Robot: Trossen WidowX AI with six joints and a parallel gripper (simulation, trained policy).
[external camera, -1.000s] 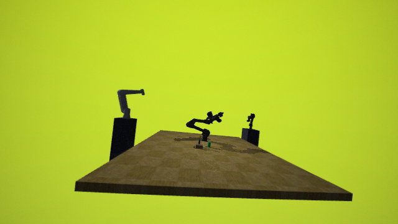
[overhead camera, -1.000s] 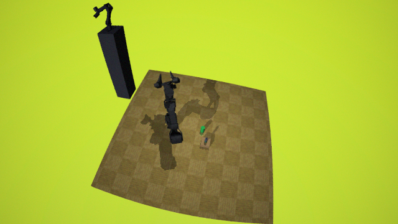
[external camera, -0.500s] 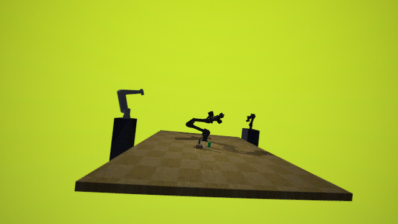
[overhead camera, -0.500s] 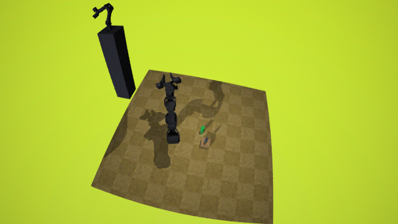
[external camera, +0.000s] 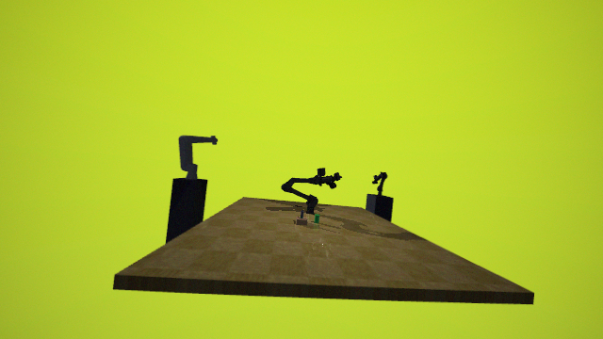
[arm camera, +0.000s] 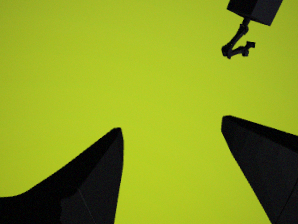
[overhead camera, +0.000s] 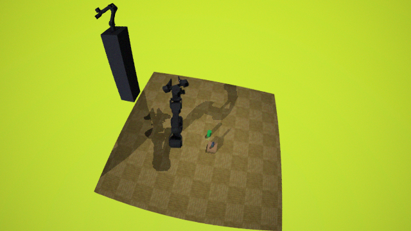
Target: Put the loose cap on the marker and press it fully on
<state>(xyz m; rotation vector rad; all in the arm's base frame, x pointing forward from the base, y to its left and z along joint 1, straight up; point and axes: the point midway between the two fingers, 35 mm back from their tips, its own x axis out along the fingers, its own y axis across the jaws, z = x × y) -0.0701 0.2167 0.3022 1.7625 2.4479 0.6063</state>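
Right now the green cap is 33 cm ahead of my gripper tip, 28 cm below it and 24 cm to the right of it. Also, from my gripper tip: holder block 37 cm ahead, 35 cm to the right, 29 cm below.
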